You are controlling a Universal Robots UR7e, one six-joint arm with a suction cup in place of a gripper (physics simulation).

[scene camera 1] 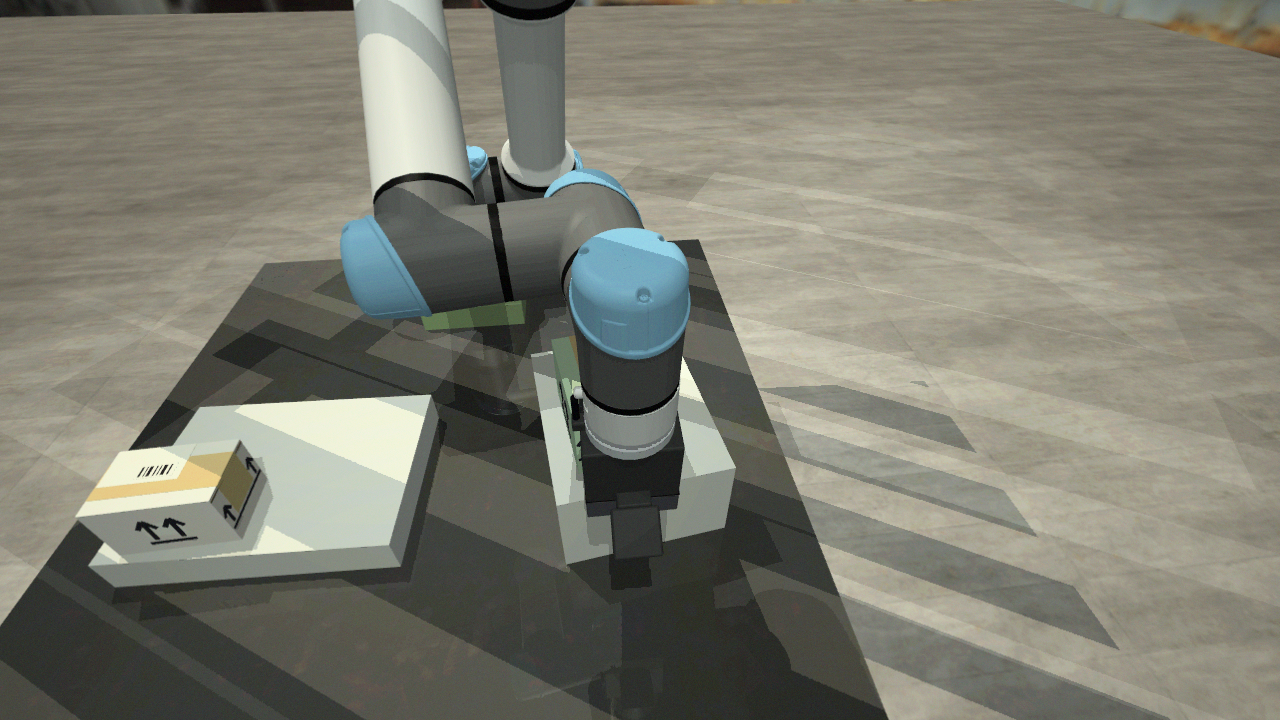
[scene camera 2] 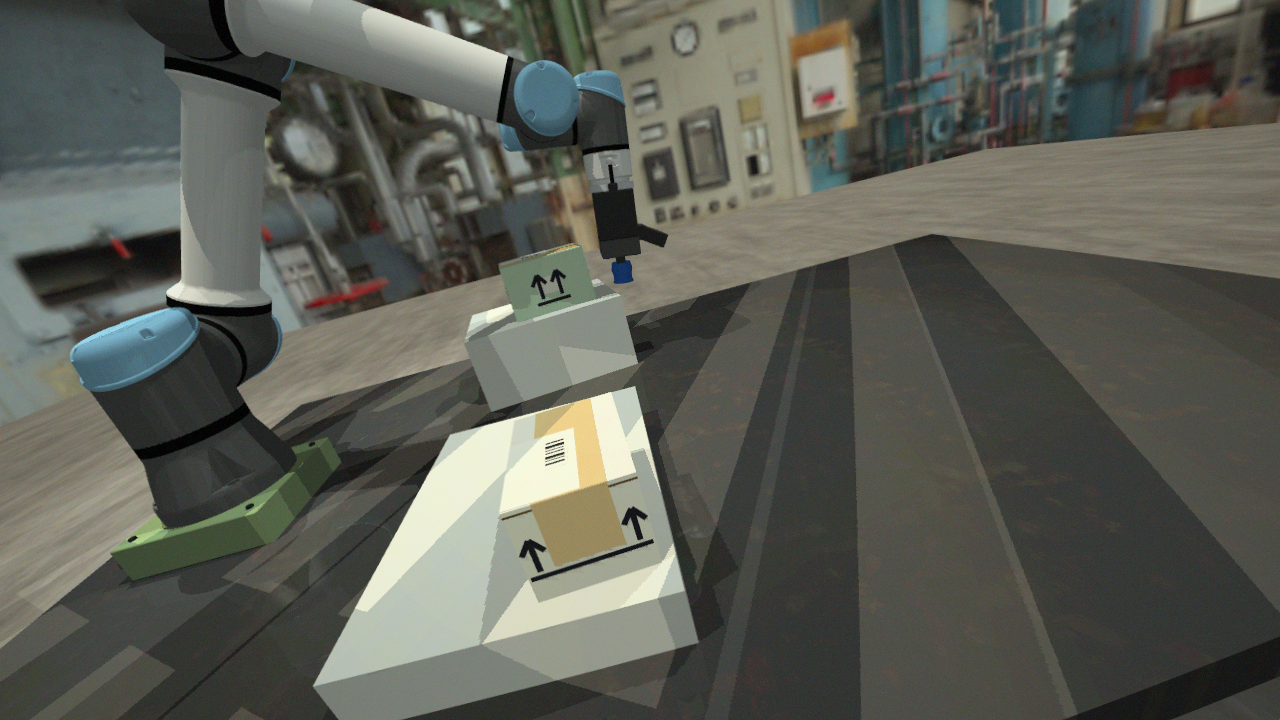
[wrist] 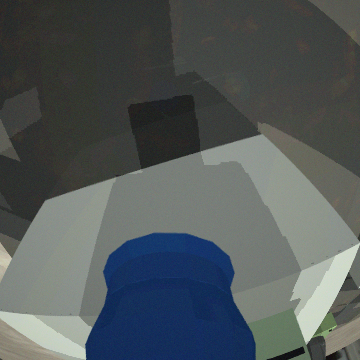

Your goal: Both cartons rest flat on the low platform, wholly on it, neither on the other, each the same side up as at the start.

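Where they show: hand, its tool point: (scene camera 2: 623, 281) (wrist: 168, 283); arm's base, origin of its link: (scene camera 2: 233, 486).
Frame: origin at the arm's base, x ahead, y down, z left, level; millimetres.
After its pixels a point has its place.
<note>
A white carton with tan tape (scene camera 1: 156, 492) @(x 505, y -78, z -261 mm) (scene camera 2: 572, 474) @(x 488, y -79, z -312 mm) lies flat near one edge of the low platform (scene camera 1: 349, 483) @(x 454, y -4, z -102 mm) (scene camera 2: 411, 546) @(x 324, y -4, z -235 mm), its side arrows pointing up. A green carton (scene camera 1: 562, 358) @(x 428, y -162, z 173 mm) (scene camera 2: 552, 282) @(x 464, y -121, z 172 mm) (wrist: 274, 325) @(x 521, y -82, z 194 mm) stands on the taller pale block (scene camera 1: 707, 501) @(x 537, y -22, z 329 mm) (scene camera 2: 559, 362) @(x 440, y 0, z 141 mm) (wrist: 195, 200) @(x 553, y -14, z 221 mm), arrows up; the arm hides most of it in scene camera 1. My blue suction cup (scene camera 2: 622, 272) (wrist: 170, 270) points down, beside the green carton and below its top level, with a visible gap between them in scene camera 2. It carries nothing. The arm hides the cup in scene camera 1.
The arm's green base plate (scene camera 1: 474, 315) @(x 87, y 19, z 3 mm) (scene camera 2: 219, 537) @(x 34, y 19, z -89 mm) stands behind the platform and block on the dark table (scene camera 1: 483, 644) @(x 644, y 45, z 71 mm) (scene camera 2: 966, 501) @(x 768, y 45, z -307 mm). A gap separates the low platform from the taller block. The green carton rises beside the cup.
</note>
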